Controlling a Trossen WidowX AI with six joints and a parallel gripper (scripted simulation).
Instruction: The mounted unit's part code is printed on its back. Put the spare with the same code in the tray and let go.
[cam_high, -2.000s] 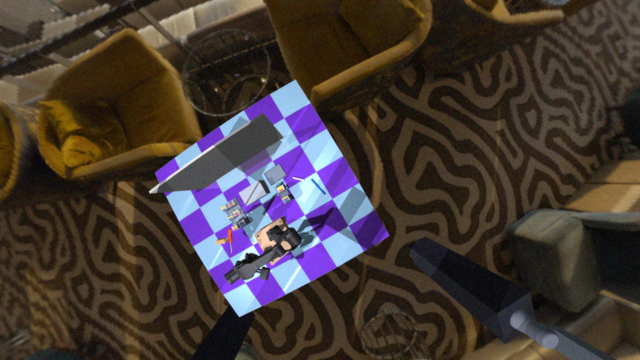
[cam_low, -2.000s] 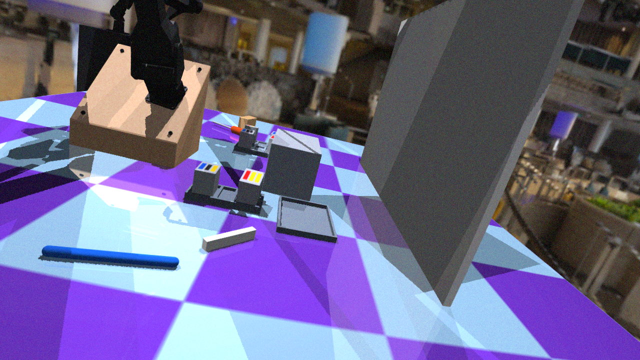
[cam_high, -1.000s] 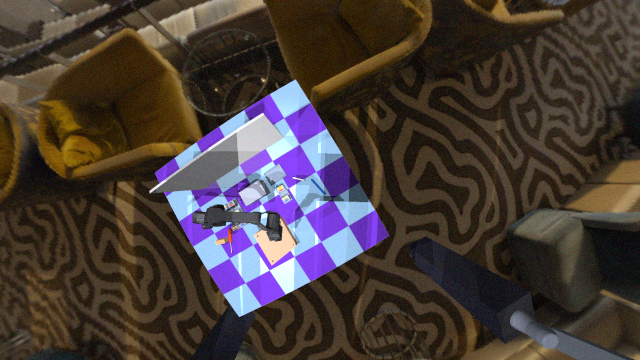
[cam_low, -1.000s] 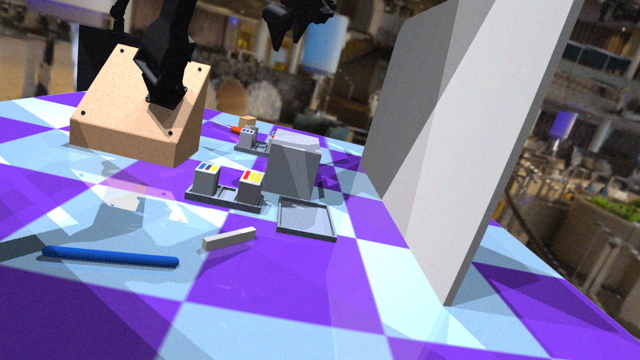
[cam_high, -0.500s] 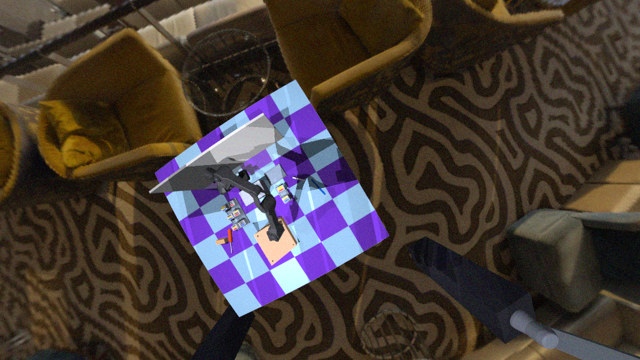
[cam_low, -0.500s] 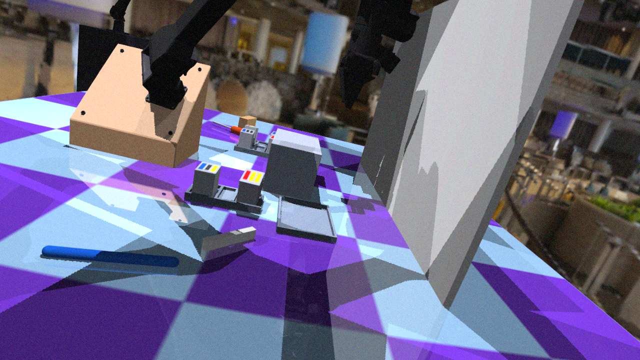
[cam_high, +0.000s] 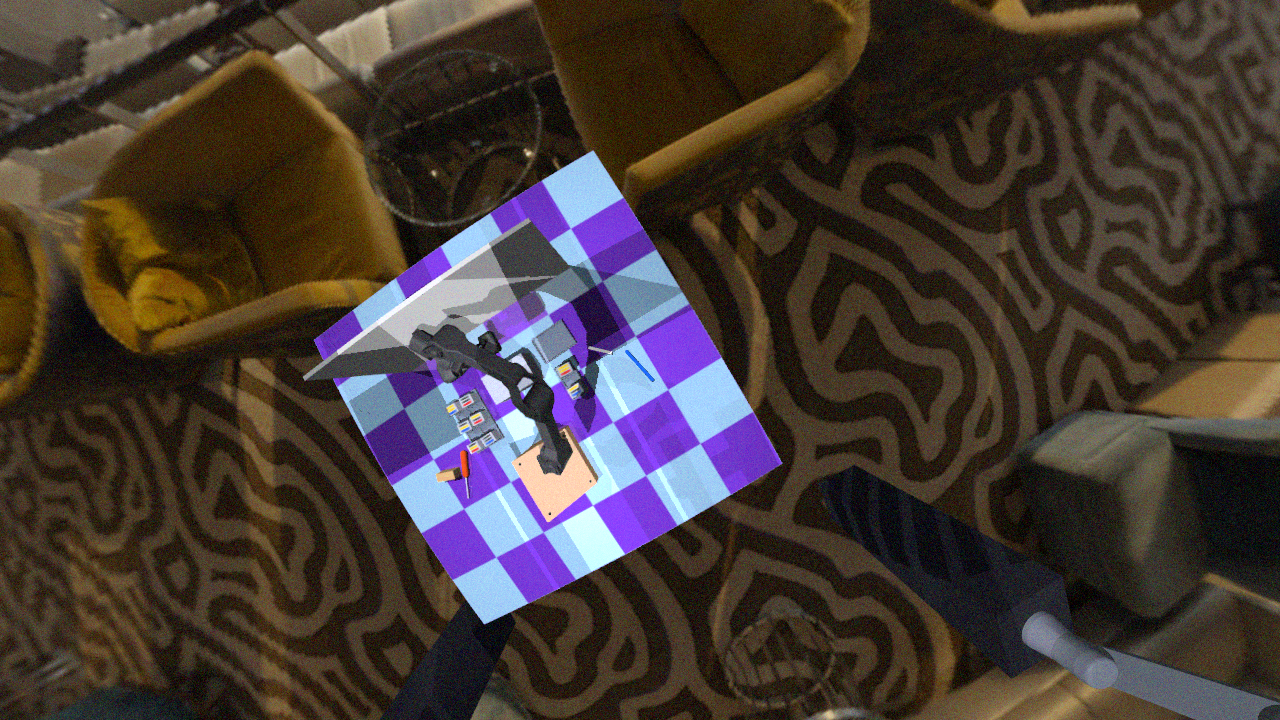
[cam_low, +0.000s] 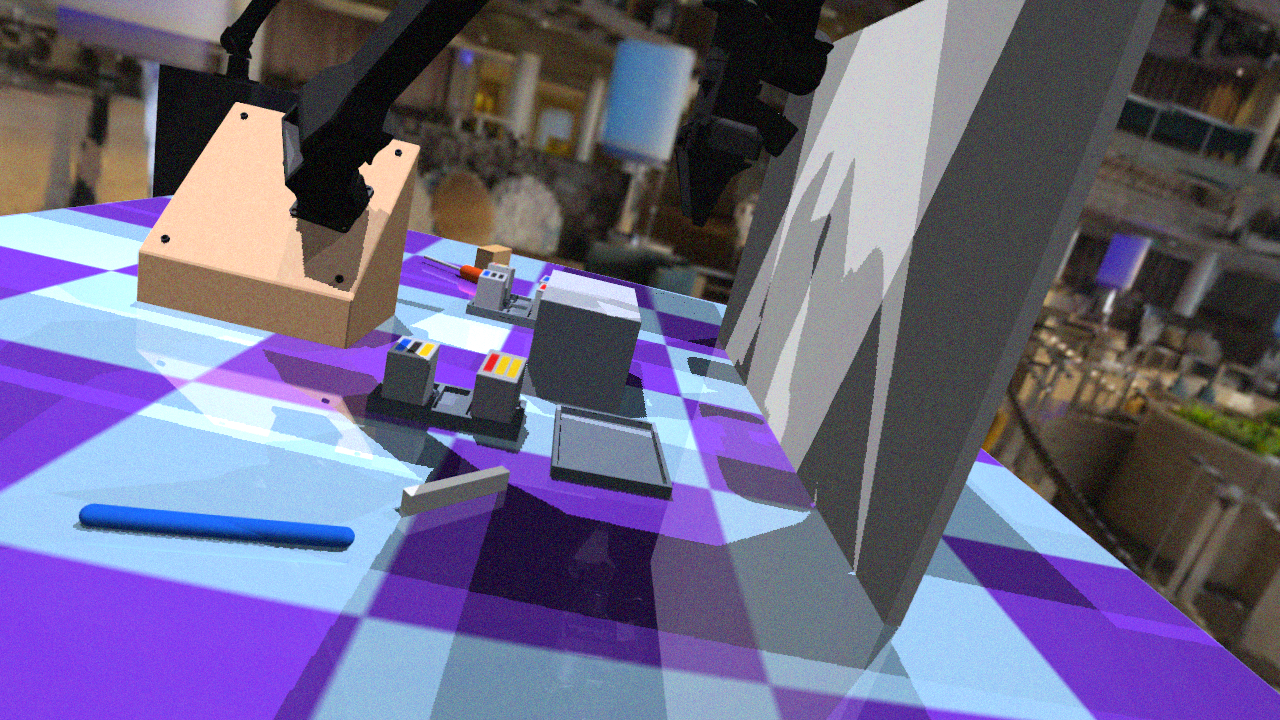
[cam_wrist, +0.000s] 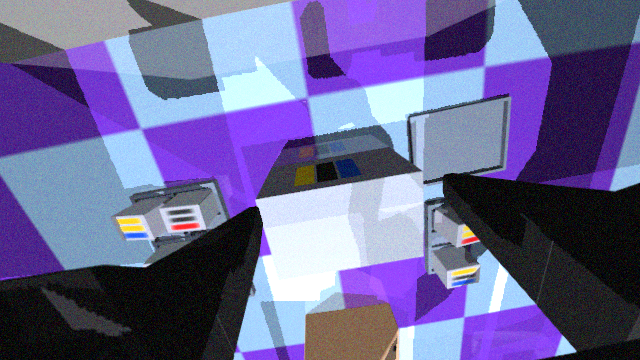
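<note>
Now: the grey spare block 21 cm behind my gripper tip, 18 cm to the right of it and 16 cm below it. From my gripper tip the other things lie so: dark grey tray (3 cm behind, 18 cm to the right, 20 cm below); pale grey unit (8 cm behind, 15 cm below); tall white panel (15 cm ahead, 2 cm to the left, 3 cm above).
</note>
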